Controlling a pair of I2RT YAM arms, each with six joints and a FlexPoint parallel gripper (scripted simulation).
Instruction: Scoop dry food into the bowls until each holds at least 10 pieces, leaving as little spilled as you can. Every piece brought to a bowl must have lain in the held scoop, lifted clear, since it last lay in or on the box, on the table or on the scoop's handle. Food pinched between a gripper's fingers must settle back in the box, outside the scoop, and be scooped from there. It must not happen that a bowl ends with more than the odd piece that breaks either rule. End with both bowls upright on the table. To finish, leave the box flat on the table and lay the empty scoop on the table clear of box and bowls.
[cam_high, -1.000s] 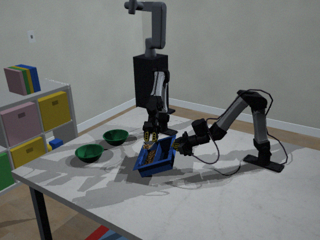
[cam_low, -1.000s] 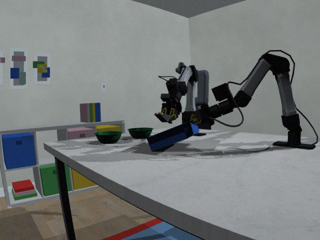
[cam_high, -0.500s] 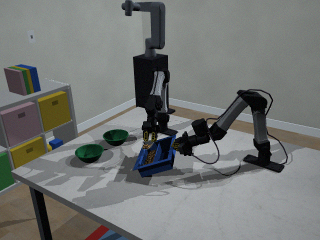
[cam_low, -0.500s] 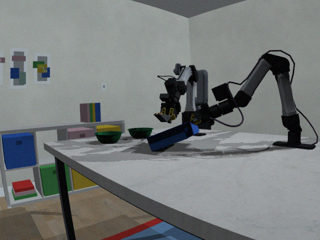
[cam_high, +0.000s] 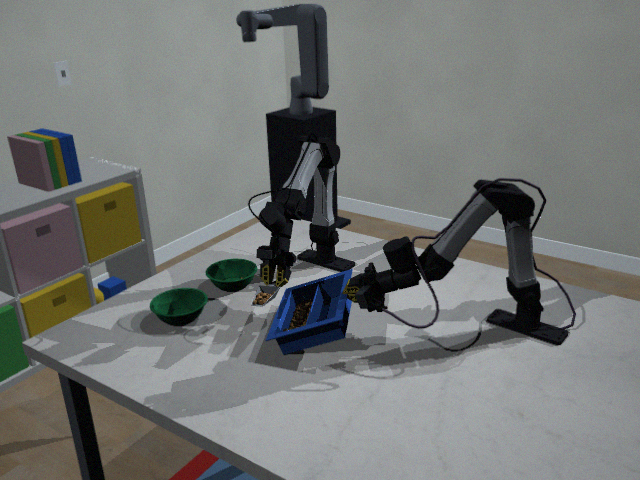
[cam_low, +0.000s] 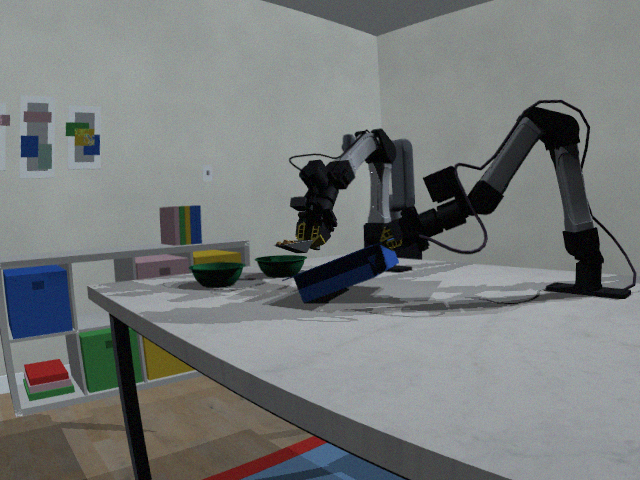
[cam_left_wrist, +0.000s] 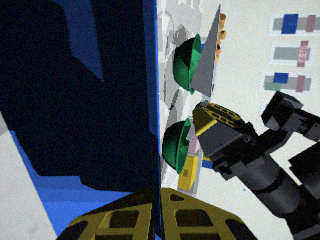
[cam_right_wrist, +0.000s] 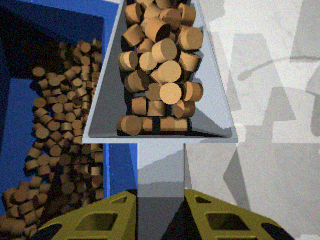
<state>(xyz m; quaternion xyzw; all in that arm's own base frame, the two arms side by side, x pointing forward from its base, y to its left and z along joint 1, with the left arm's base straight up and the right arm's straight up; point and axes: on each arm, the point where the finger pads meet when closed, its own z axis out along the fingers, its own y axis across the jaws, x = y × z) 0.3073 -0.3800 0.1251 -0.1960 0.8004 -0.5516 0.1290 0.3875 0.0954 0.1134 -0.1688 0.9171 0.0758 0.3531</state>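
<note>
Right now my right hand is 130 mm to the right of the blue box, 40 mm above it and 20 mm past it. From my right hand the other things lie so: grey scoop 40 mm ahead, 20 mm to the left.
</note>
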